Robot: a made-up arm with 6 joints.
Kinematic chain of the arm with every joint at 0, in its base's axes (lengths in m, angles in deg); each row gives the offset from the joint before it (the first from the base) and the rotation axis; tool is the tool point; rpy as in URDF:
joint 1: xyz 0 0 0.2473 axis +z
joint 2: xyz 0 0 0 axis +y
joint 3: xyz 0.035 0 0.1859 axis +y
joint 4: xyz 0.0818 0 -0.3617 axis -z
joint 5: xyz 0 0 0 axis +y
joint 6: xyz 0.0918 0 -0.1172 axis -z
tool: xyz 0 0 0 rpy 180 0 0
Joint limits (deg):
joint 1: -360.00..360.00
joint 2: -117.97..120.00
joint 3: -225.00..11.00
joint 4: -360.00..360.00
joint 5: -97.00..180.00
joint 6: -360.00..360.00
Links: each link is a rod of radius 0.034 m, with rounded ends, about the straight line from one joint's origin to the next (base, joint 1, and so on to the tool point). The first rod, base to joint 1, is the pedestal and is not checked.
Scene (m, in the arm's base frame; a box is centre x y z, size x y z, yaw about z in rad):
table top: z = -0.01
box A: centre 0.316 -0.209 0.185 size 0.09 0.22 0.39 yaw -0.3
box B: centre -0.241 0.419 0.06 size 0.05 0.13 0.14 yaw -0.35
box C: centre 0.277 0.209 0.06 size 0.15 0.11 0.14 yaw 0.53
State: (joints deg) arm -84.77 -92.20 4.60 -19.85 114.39 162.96
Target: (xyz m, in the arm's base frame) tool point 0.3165 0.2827 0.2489
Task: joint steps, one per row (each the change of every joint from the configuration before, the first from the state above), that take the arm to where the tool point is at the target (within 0.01 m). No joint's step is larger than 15 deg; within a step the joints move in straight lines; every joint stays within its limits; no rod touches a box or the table.
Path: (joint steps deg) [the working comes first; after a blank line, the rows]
Joints at the target: 42.45 -24.09 -41.08 -5.63 58.09 162.96
Straight joint move there: touches box A.

1: 14.80 5.88 -4.05 0.62 0.65 4.05
2: 14.80 5.89 -4.06 0.63 0.64 4.05
3: 14.79 5.88 -4.05 0.62 0.65 4.04
4: 14.80 5.88 -4.06 0.62 0.64 4.05
5: 14.80 5.89 -4.05 0.62 0.65 4.05
6: 14.80 5.88 -4.06 0.63 0.64 4.05
7: 7.68 6.56 -4.27 2.09 -12.03 -4.86
8: 7.69 6.56 -4.27 2.10 -12.04 -4.86
9: 7.69 6.57 -4.27 2.10 -12.03 -4.86
10: 7.68 6.56 -4.27 2.10 -12.03 -4.85
11: 7.69 6.56 -4.27 2.09 -12.04 -4.86

